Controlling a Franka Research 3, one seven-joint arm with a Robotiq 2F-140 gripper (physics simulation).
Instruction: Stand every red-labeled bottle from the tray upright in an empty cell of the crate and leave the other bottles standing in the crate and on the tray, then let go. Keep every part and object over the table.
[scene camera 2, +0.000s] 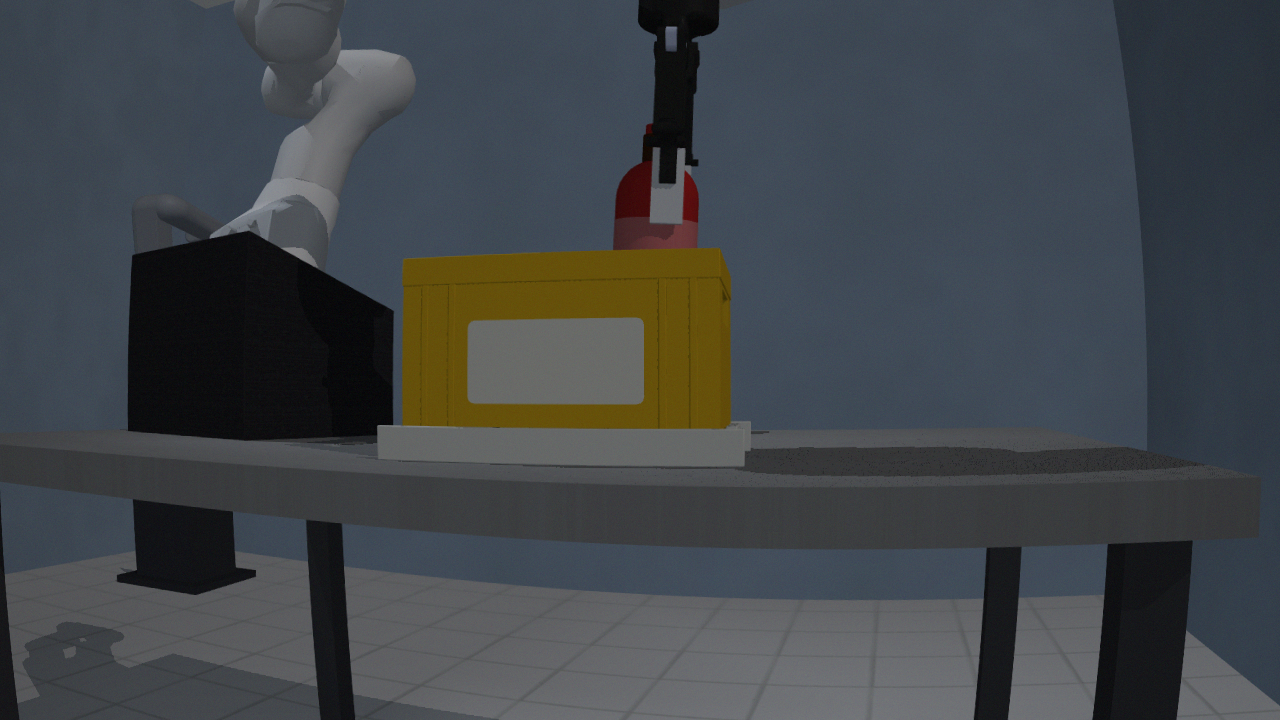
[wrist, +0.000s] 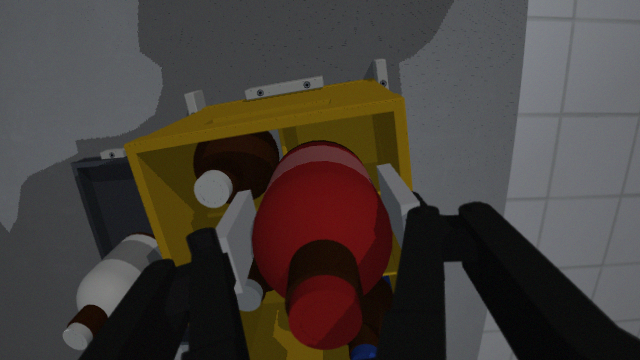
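Observation:
A red bottle with a pink band and red cap is held upright by my gripper, which is shut on it. Its lower part is hidden behind the wall of the yellow crate; whether its base touches anything is hidden. In the wrist view a brown bottle with a white cap stands in the crate's upper left cell. A pale-capped bottle and a blue-capped bottle show partly in the crate. A white-labeled bottle is at the dark tray.
The crate stands within white locating strips on the grey table. The tray lies close beside the crate's left side in the wrist view. A black block stands by the robot arm. The table's edge runs right of the crate in the wrist view.

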